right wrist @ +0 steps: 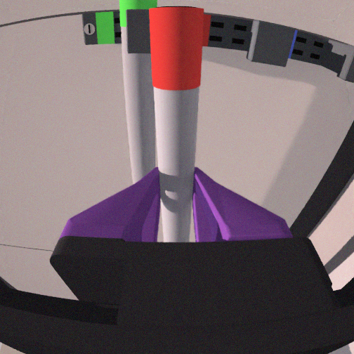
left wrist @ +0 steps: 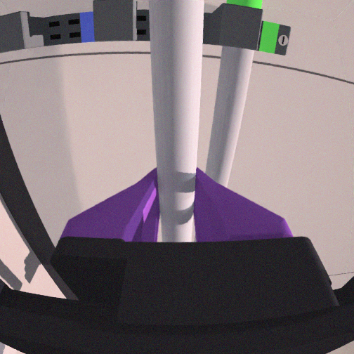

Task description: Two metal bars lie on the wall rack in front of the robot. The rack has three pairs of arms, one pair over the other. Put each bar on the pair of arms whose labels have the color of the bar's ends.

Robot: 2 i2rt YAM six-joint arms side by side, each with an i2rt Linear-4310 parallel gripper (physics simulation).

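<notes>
My left gripper (left wrist: 176, 175) is shut on the light grey shaft of the red-ended bar (left wrist: 177, 100) (right wrist: 176, 125). My right gripper (right wrist: 176, 175) is shut on the same bar near its red end (right wrist: 176, 50). The bar's other end does not show. The green-ended bar (left wrist: 235, 100) (right wrist: 138, 100) lies behind it, at the rack arm (left wrist: 241, 25) (right wrist: 138, 37) beside the green label (left wrist: 269, 37) (right wrist: 105, 28). The red label (right wrist: 206, 30) shows partly behind the held bar's red end. The blue label (left wrist: 87, 27) (right wrist: 293, 44) is farther along the rack. Whether the held bar touches the rack cannot be told.
Dark grey rack arms stick out beside the blue label, one in the left wrist view (left wrist: 114, 20) and one in the right wrist view (right wrist: 270, 42). Another rack arm (left wrist: 12, 31) (right wrist: 346, 60) stands at the outer edge. The pale wall lies behind the rack.
</notes>
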